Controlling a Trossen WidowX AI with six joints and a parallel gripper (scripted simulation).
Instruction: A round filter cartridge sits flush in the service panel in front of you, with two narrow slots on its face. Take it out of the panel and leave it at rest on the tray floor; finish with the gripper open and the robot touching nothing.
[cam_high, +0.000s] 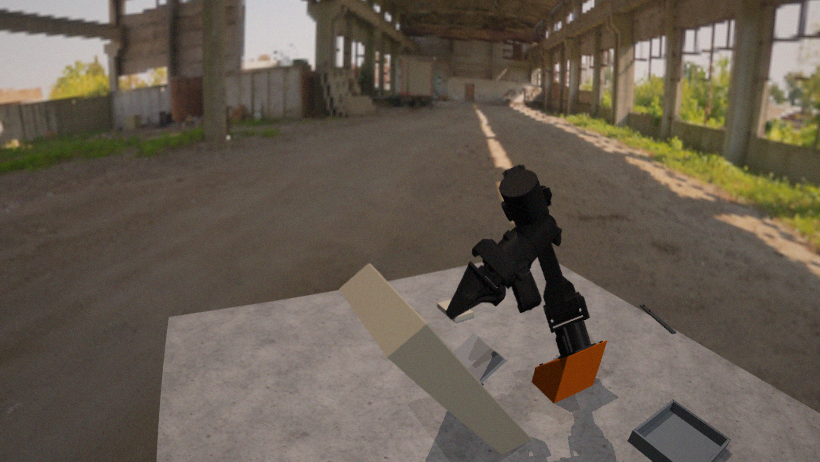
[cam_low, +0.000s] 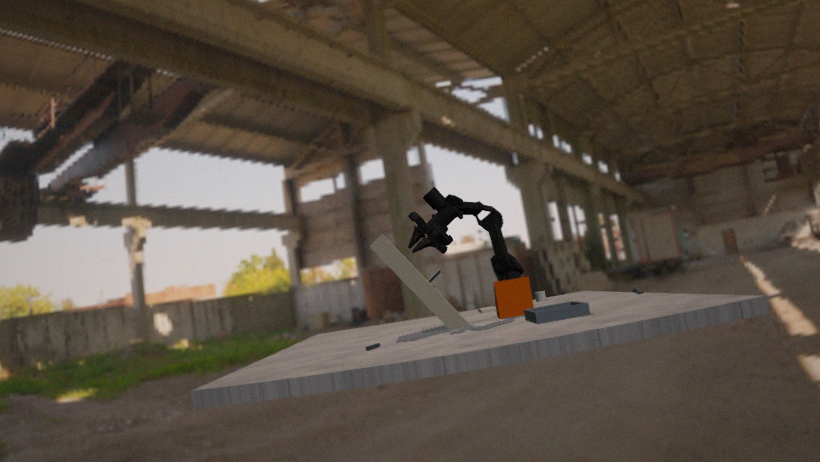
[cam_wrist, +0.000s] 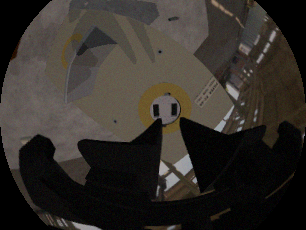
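My gripper tip is 4 cm short of the round pale cartridge and 3 cm above it. Round my gripper tip: beige service panel 10 cm below, 1 cm behind; then grey tray 41 cm behind, 27 cm below, 24 cm to the left; then small beige block 43 cm to the right, 27 cm below, 23 cm behind.
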